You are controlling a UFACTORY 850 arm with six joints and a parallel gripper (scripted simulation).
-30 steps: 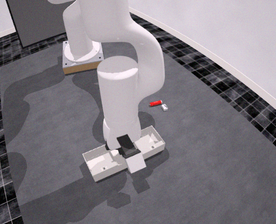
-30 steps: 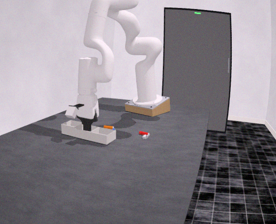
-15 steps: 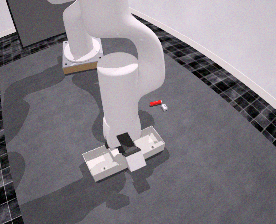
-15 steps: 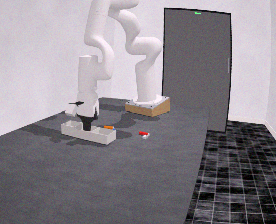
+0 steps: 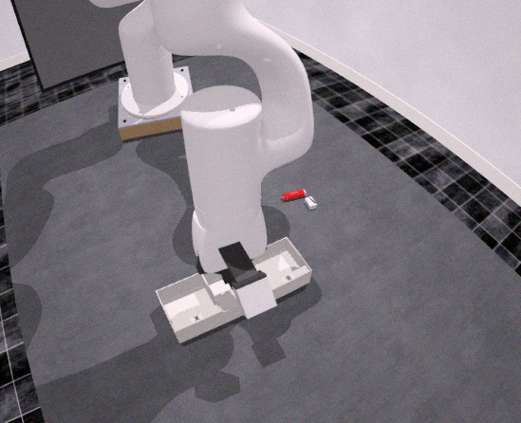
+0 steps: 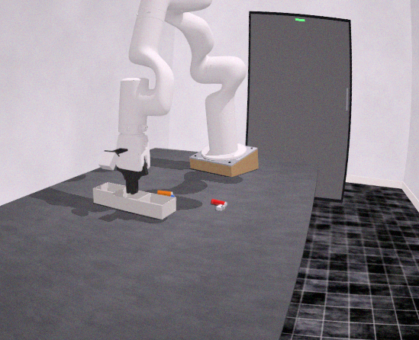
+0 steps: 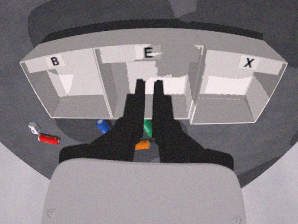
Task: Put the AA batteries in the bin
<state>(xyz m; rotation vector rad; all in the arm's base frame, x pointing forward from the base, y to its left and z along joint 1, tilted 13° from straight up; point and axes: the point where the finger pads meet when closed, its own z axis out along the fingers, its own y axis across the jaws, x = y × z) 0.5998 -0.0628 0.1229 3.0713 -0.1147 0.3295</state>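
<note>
Now: the white three-compartment tray 4 cm below my hand. Round my hand: blue battery 11 cm behind, 7 cm to the left, 6 cm below; orange AA battery 15 cm behind, 3 cm to the left, 6 cm below; green AA battery 9 cm behind, 1 cm to the left, 6 cm below.
</note>
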